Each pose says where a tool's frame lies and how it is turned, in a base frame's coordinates. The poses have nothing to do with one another.
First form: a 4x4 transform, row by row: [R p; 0 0 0 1], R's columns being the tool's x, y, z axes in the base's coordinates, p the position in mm. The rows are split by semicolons.
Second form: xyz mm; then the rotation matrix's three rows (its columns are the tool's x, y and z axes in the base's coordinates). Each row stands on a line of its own. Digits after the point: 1 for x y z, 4 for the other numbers.
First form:
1: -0.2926, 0.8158, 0.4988, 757.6; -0.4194, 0.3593, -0.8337, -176.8; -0.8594, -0.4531, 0.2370, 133.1; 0, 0, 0, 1
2: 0.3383, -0.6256, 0.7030, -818.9; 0.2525, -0.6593, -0.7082, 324.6; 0.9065, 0.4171, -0.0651, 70.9; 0, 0, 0, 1
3: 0.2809, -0.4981, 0.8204, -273.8; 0.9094, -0.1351, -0.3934, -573.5; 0.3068, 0.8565, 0.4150, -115.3; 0, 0, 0, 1
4: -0.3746, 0.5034, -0.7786, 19.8; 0.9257, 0.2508, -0.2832, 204.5; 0.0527, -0.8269, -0.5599, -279.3; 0, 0, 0, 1
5: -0.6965, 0.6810, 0.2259, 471.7; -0.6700, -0.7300, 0.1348, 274.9; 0.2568, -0.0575, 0.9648, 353.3; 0, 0, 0, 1
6: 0.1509, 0.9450, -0.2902, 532.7; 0.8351, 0.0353, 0.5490, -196.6; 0.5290, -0.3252, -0.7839, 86.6; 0, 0, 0, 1
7: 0.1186, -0.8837, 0.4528, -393.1; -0.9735, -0.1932, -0.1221, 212.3; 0.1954, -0.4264, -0.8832, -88.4; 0, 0, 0, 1
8: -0.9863, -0.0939, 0.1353, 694.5; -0.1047, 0.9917, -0.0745, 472.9; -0.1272, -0.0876, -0.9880, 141.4; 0, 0, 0, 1
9: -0.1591, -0.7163, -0.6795, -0.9; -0.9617, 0.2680, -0.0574, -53.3; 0.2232, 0.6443, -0.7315, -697.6; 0, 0, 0, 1
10: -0.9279, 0.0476, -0.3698, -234.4; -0.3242, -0.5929, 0.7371, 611.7; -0.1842, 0.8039, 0.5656, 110.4; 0, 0, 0, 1
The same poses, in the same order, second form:
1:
757.6, -176.8, 133.1
-0.2926, 0.8158, 0.4988
-0.4194, 0.3593, -0.8337
-0.8594, -0.4531, 0.2370

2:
-818.9, 324.6, 70.9
0.3383, -0.6256, 0.7030
0.2525, -0.6593, -0.7082
0.9065, 0.4171, -0.0651

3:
-273.8, -573.5, -115.3
0.2809, -0.4981, 0.8204
0.9094, -0.1351, -0.3934
0.3068, 0.8565, 0.4150

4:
19.8, 204.5, -279.3
-0.3746, 0.5034, -0.7786
0.9257, 0.2508, -0.2832
0.0527, -0.8269, -0.5599

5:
471.7, 274.9, 353.3
-0.6965, 0.6810, 0.2259
-0.6700, -0.7300, 0.1348
0.2568, -0.0575, 0.9648

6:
532.7, -196.6, 86.6
0.1509, 0.9450, -0.2902
0.8351, 0.0353, 0.5490
0.5290, -0.3252, -0.7839

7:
-393.1, 212.3, -88.4
0.1186, -0.8837, 0.4528
-0.9735, -0.1932, -0.1221
0.1954, -0.4264, -0.8832

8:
694.5, 472.9, 141.4
-0.9863, -0.0939, 0.1353
-0.1047, 0.9917, -0.0745
-0.1272, -0.0876, -0.9880

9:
-0.9, -53.3, -697.6
-0.1591, -0.7163, -0.6795
-0.9617, 0.2680, -0.0574
0.2232, 0.6443, -0.7315

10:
-234.4, 611.7, 110.4
-0.9279, 0.0476, -0.3698
-0.3242, -0.5929, 0.7371
-0.1842, 0.8039, 0.5656

